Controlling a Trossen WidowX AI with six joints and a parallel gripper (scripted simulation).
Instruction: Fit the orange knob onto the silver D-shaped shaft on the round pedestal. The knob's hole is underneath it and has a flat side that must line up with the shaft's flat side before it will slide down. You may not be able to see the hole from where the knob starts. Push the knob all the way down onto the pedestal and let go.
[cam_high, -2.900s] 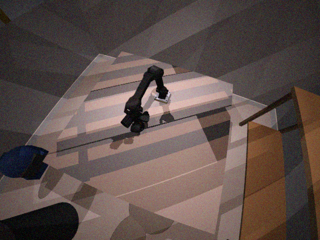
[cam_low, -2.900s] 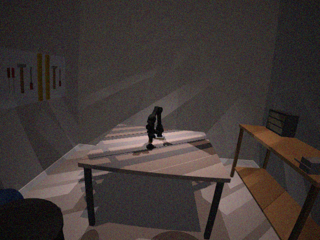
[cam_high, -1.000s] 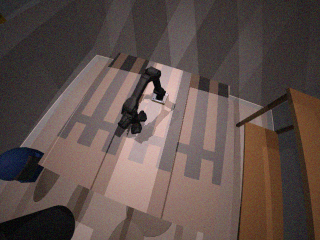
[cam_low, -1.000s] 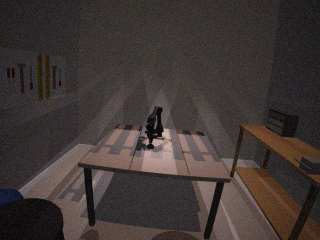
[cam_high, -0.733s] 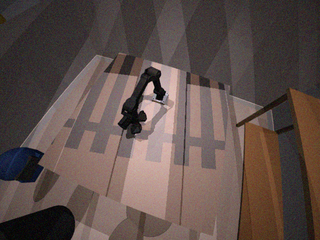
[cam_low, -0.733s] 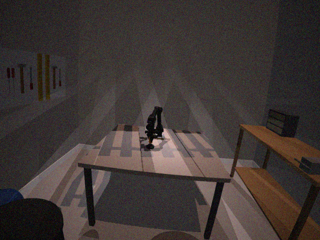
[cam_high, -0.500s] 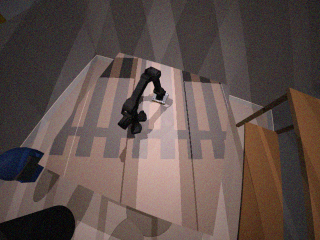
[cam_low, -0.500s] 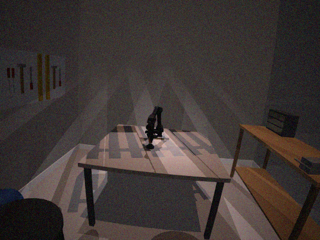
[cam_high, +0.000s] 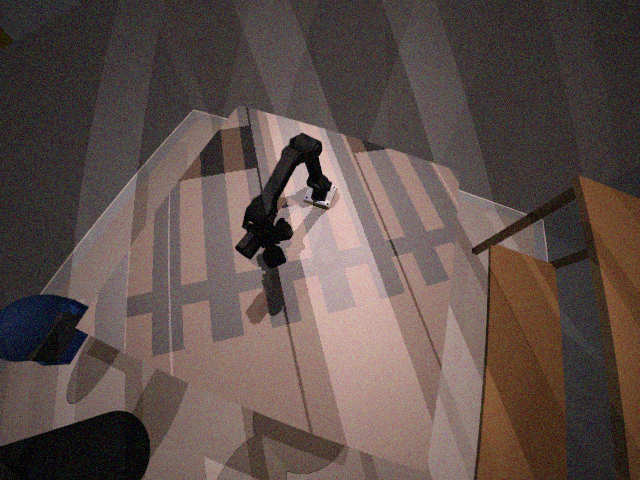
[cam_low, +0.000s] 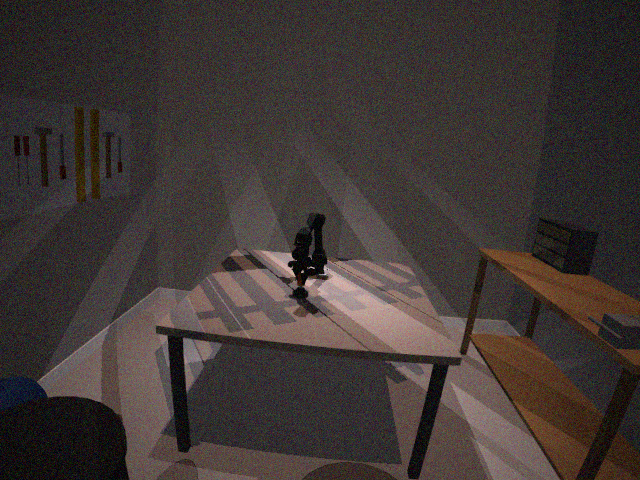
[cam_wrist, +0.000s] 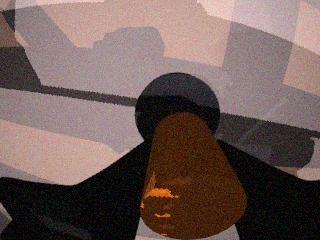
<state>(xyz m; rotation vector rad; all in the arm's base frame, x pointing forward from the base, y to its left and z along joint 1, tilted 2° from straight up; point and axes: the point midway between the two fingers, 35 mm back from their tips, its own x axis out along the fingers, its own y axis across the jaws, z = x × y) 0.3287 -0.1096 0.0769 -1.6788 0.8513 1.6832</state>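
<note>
Right now my gripper tip is 3 cm below the orange knob. The rest, counted from my gripper tip: round dark pedestal (4 cm below).
</note>
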